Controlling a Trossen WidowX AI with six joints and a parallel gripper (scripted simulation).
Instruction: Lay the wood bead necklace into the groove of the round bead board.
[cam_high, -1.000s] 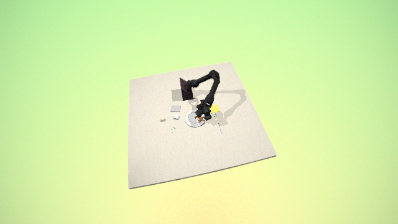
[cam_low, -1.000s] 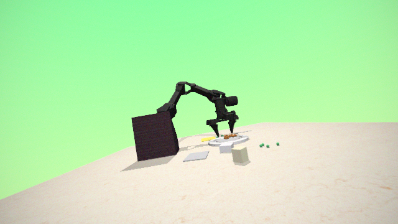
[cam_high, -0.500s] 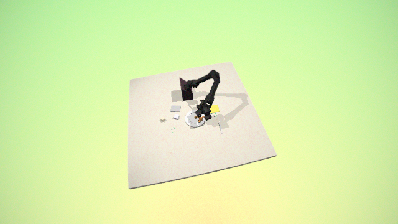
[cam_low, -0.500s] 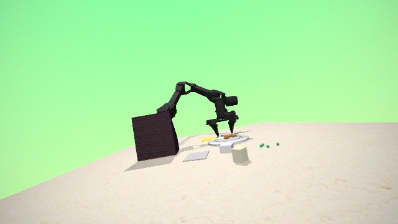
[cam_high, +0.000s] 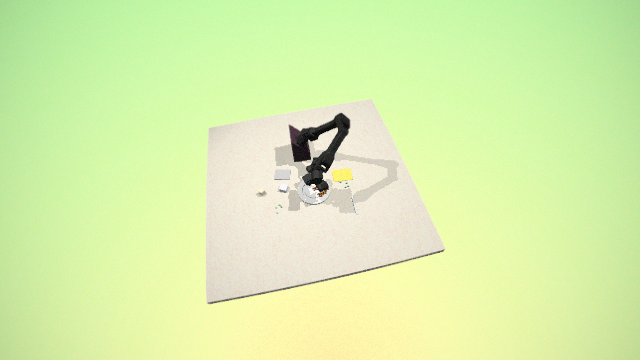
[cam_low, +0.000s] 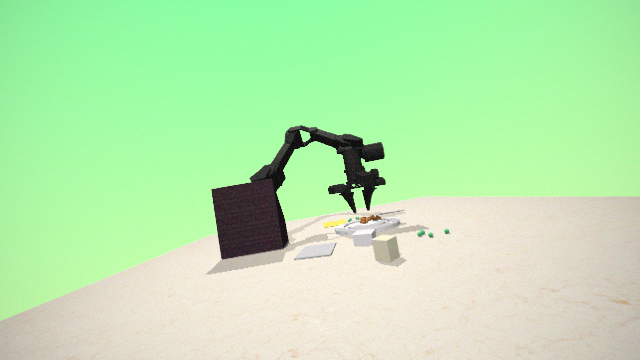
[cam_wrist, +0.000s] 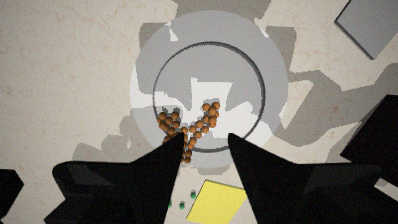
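Now: gripper tip 3 cm to the left of the round white bead board and 4 cm above it. The rest, counted from my gripper tip: thin white strip: 15 cm ahead, 20 cm to the left, 4 cm below; then yellow card: 8 cm behind, 17 cm to the left, 4 cm below; then grey flat plate: 16 cm behind, 21 cm to the right, 4 cm below.
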